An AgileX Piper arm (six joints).
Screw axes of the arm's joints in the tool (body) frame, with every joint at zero. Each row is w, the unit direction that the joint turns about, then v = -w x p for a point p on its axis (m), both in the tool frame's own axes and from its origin. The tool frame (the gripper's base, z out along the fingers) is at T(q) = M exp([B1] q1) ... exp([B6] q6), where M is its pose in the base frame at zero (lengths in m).
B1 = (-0.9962, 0, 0.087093, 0.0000, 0.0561, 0.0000)
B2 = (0, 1, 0, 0.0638, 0.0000, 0.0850)
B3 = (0, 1, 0, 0.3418, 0.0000, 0.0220)
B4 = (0, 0, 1, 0.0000, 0.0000, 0.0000)
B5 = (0, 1, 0, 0.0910, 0.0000, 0.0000)
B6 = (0, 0, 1, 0.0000, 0.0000, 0.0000)
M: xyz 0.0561 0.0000 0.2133 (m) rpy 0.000 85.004 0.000 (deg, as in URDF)
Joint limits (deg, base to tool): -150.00..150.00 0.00..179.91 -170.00..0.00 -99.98..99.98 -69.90..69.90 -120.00..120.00
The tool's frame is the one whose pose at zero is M.
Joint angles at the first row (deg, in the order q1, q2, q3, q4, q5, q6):
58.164, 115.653, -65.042, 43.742, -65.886, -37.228
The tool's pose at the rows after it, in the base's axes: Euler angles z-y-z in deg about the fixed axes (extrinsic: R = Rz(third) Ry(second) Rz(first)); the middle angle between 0 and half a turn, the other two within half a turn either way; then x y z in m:
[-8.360 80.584 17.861 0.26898 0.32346 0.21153]
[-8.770 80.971 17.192 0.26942 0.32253 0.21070]
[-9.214 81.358 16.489 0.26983 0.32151 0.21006]
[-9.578 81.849 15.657 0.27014 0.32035 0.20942]
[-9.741 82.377 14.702 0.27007 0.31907 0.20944]
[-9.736 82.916 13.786 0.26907 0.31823 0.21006]
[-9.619 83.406 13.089 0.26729 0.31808 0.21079]
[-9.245 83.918 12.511 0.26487 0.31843 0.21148]
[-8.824 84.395 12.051 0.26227 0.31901 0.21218]
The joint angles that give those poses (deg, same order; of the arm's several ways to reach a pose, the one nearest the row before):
58.193, 115.732, -65.042, 44.381, -65.907, -38.044
58.192, 115.769, -65.043, 45.207, -65.926, -38.875
58.193, 115.775, -65.043, 46.076, -65.947, -39.778
58.221, 115.753, -65.042, 47.159, -65.948, -40.723
58.314, 115.612, -65.042, 48.476, -65.946, -41.661
58.564, 115.371, -65.043, 49.944, -65.953, -42.572
58.941, 115.123, -65.042, 51.300, -65.971, -43.309
59.428, 114.875, -65.041, 52.660, -65.988, -43.784
59.937, 114.636, -65.042, 53.911, -66.006, -44.147

